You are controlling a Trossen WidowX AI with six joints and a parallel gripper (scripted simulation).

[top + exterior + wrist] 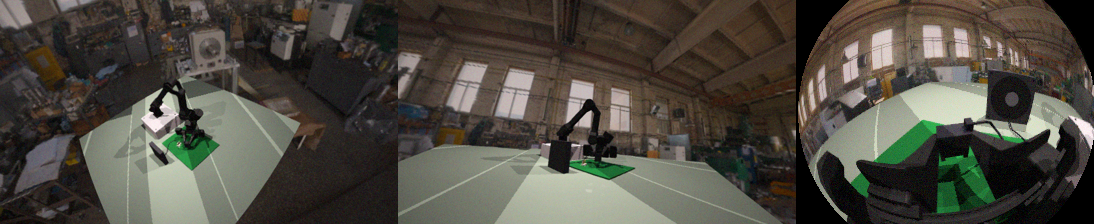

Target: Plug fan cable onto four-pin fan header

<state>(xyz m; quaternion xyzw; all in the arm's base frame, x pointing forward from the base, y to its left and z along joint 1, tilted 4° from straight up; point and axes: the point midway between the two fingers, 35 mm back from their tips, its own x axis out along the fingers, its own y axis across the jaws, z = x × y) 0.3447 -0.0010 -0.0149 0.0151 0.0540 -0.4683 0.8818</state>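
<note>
The green board is 70 mm below my gripper tip, 30 mm to the left of it and 30 mm behind it. Round my gripper tip: dark plug: 10 mm below; black fan: 160 mm to the right, 80 mm behind.
</note>
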